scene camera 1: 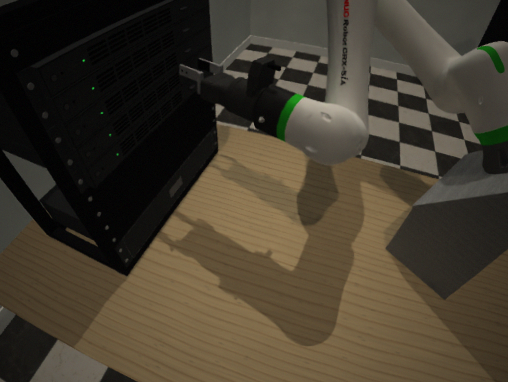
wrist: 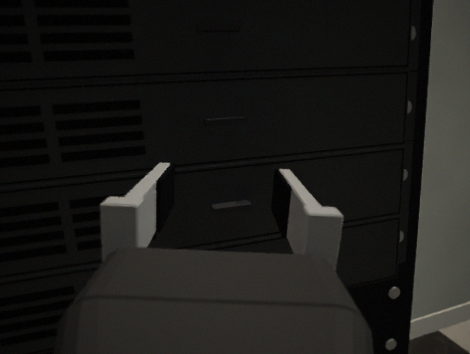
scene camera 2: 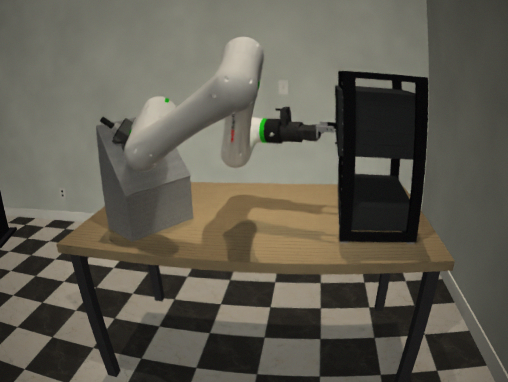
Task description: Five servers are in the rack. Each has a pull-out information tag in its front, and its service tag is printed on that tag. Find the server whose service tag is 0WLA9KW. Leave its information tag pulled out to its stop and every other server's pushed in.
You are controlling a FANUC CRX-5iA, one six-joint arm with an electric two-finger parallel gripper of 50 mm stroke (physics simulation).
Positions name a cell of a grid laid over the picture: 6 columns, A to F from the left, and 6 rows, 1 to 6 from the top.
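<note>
I can see my gripper (scene camera 2: D3), and the wrist view shows it too (wrist: C4). There is also a black rack (scene camera 1: B2) in the scene; I find the rack in scene camera 2 (scene camera 2: E2) as well as in the wrist view (wrist: B2).
</note>
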